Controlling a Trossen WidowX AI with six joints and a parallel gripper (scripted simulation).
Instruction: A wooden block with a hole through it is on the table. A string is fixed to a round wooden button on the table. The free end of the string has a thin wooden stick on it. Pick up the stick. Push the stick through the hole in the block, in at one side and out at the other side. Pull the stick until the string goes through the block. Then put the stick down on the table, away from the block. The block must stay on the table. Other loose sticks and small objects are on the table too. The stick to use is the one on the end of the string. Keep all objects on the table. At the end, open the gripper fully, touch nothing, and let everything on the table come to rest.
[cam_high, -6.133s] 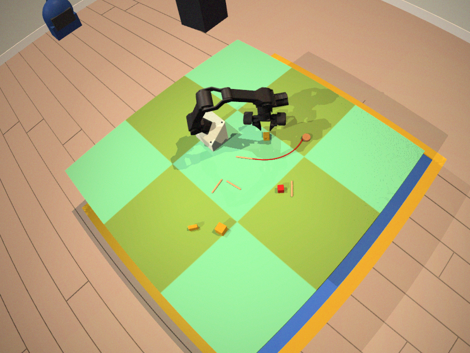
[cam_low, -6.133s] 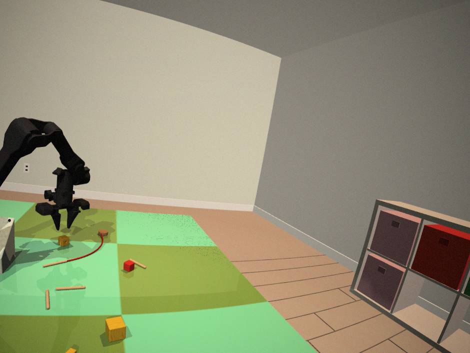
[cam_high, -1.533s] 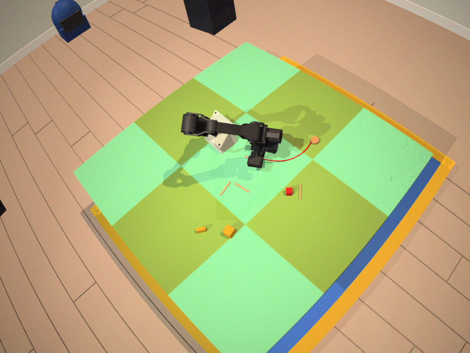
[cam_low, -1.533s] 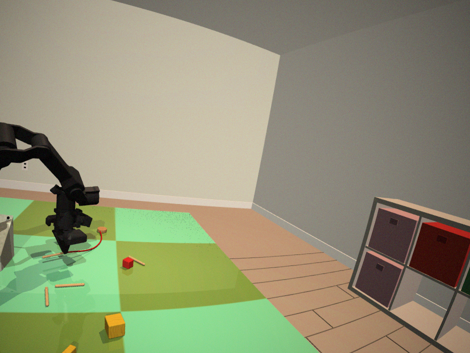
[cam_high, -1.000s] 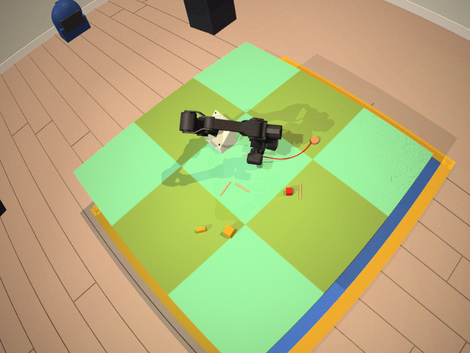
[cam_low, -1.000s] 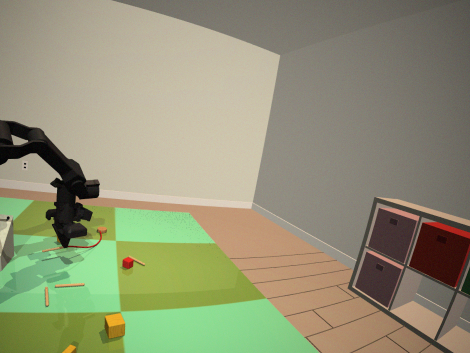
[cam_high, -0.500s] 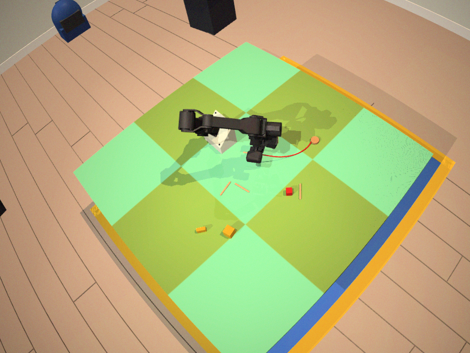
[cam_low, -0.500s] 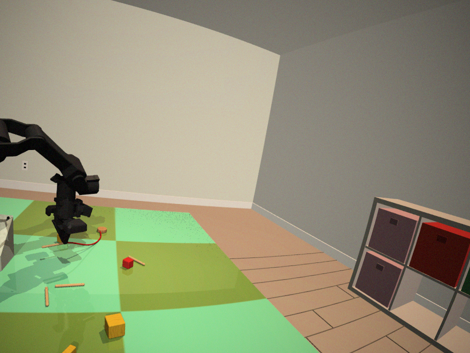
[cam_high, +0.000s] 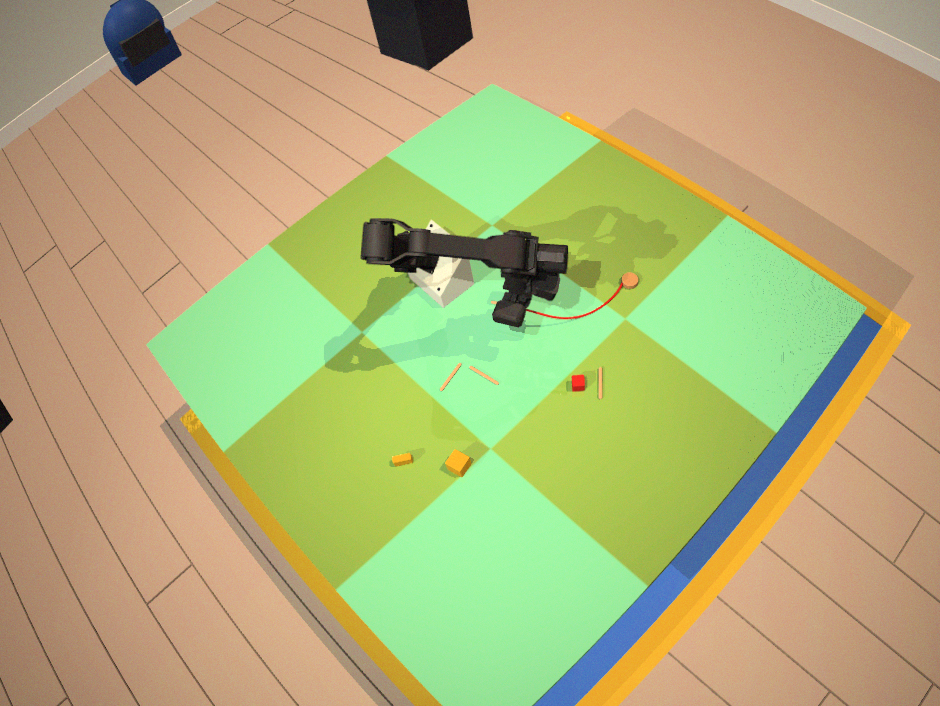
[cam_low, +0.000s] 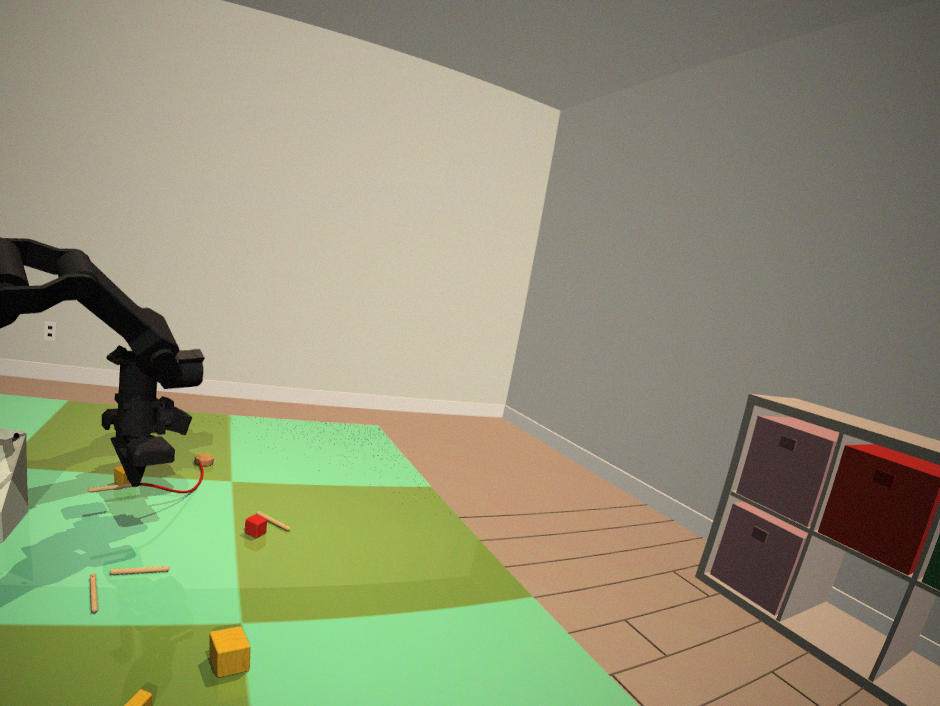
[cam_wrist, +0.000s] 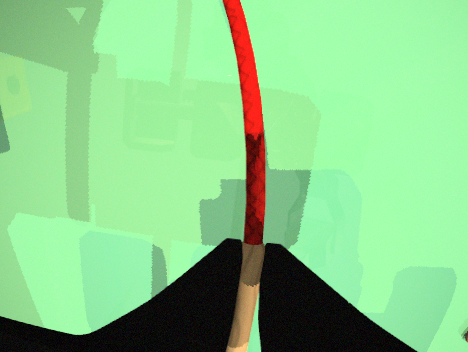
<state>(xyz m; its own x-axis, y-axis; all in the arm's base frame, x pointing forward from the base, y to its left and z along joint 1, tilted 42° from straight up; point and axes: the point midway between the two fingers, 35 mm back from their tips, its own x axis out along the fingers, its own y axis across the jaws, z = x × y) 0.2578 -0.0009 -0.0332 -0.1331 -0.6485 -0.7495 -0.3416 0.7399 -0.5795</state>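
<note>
Right now my gripper tip is 190 mm short of the red cube, 60 mm to the left of it and 50 mm above it. The rest, counted from my gripper tip: small orange piece (10 mm ahead, 420 mm to the right, 50 mm below); then yellow cube (110 mm ahead, 350 mm to the right, 40 mm below); then round wooden button (130 mm ahead, 240 mm to the left, 50 mm below).
</note>
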